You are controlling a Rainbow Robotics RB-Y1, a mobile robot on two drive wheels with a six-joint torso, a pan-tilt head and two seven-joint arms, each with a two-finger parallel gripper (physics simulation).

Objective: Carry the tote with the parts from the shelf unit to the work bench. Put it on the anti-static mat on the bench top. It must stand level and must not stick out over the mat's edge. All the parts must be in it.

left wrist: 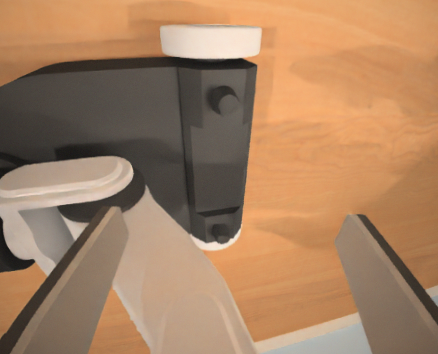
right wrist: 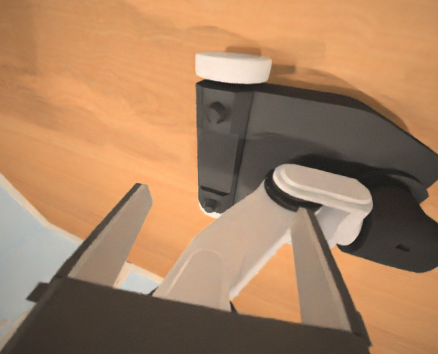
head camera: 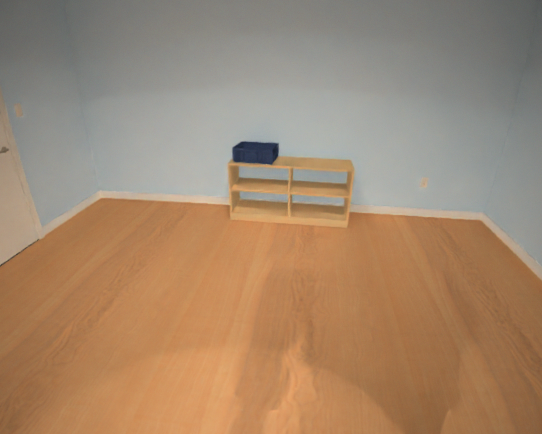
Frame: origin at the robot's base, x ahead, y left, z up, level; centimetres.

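Seen in the pictures: left gripper, between the fingertips: [left wrist: 231, 225]; right gripper, between the fingertips: [right wrist: 220, 204].
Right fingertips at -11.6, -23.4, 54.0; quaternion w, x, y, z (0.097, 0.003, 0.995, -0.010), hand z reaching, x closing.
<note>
A point is followed by its place in that frame, as x, y, z.
A dark blue tote [head camera: 255, 153] @(280.4, 38.8, 71.3) stands upright on the left part of the top board of a low light-wood shelf unit [head camera: 320, 163] @(289.0, -24.8, 61.1), against the far wall. The parts inside the tote cannot be made out from here. The work bench and the anti-static mat do not show in these views. My left gripper [left wrist: 231, 225] @(-8.2, 22.2, 54.6) is open, with no object between its fingers, far from the tote. My right gripper [right wrist: 220, 204] @(-11.6, -23.4, 54.0) is also open, with no object between its fingers, far from the tote.
A wood floor [head camera: 200, 300] @(149.8, 61.9, 0.0) stretches between me and the shelf unit. A door [head camera: 15, 200] @(202.9, 249.3, 46.8) is in the left wall. My own dark wheeled base [left wrist: 120, 110] @(-18.9, 15.4, 16.9) [right wrist: 300, 125] @(-20.7, -16.6, 16.9) shows below both grippers. Pale blue walls with white baseboards stand around the floor.
</note>
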